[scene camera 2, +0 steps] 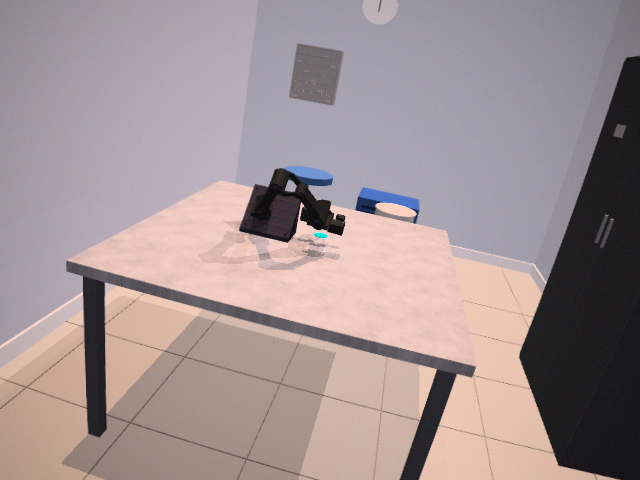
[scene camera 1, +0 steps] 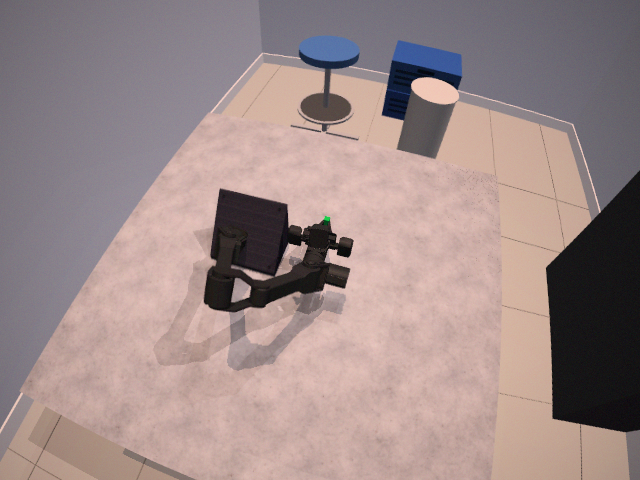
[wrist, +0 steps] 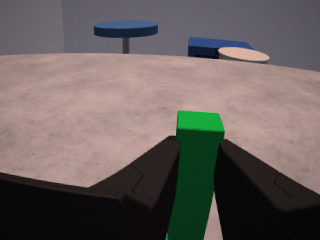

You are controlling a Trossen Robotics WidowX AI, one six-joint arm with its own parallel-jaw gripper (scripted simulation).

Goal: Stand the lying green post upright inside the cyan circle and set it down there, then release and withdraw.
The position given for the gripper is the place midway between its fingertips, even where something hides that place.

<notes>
The gripper [scene camera 1: 326, 221] holds a green post.
The gripper also shows in the wrist view [wrist: 196, 148].
</notes>
